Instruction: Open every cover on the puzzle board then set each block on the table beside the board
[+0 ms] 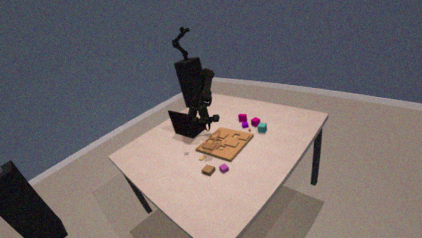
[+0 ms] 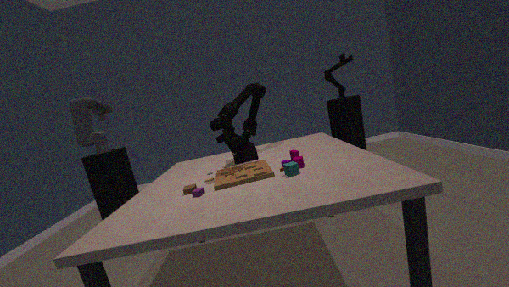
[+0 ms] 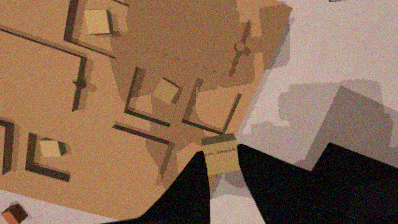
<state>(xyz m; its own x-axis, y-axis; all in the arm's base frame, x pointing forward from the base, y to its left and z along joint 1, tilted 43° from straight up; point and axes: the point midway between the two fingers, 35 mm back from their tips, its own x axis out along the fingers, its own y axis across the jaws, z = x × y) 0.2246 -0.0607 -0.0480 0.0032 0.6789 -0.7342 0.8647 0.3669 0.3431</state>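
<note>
Now: the small orange block 230 mm to the left of my gripper tip, 190 mm ahead of it and 100 mm below it. The rest, counted from my gripper tip: magenta block: 310 mm to the left, 200 mm ahead, 80 mm below; then tiny grey block: 170 mm to the right, 110 mm below, 90 mm behind; then brown block: 250 mm to the right, 180 mm ahead, 90 mm below.
</note>
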